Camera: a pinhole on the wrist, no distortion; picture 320 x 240 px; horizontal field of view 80.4 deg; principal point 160.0 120.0 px. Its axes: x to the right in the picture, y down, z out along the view. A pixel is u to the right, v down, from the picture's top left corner.
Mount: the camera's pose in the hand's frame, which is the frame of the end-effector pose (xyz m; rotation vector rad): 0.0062 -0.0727 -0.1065 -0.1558 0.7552 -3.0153
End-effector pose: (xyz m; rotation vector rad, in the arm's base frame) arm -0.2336 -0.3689 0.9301 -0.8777 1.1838 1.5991
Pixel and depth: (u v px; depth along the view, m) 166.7 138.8 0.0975
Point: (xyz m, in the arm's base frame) -0.1165 -0.3766 0.8737
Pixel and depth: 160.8 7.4 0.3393
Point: -0.1997 -0.0782 0.9585
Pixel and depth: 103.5 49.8 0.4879
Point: -0.1758 0.0753 0.8171
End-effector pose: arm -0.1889 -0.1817 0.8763 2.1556 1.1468 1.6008
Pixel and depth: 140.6 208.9 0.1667
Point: -0.2826 -0.0062 0.7762
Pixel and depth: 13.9 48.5 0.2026
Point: -0.1293 0.0310 0.9168
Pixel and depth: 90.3 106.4 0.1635
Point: -0.2090 -0.0233 0.8415
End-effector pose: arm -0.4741 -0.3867 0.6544 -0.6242 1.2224 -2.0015
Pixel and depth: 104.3 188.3 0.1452
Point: -0.5782 -0.3743 0.8195
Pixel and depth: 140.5 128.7 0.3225
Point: -0.4774 -0.4631 0.9416
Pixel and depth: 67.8 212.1 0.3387
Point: -0.6522 -0.4859 1.0365
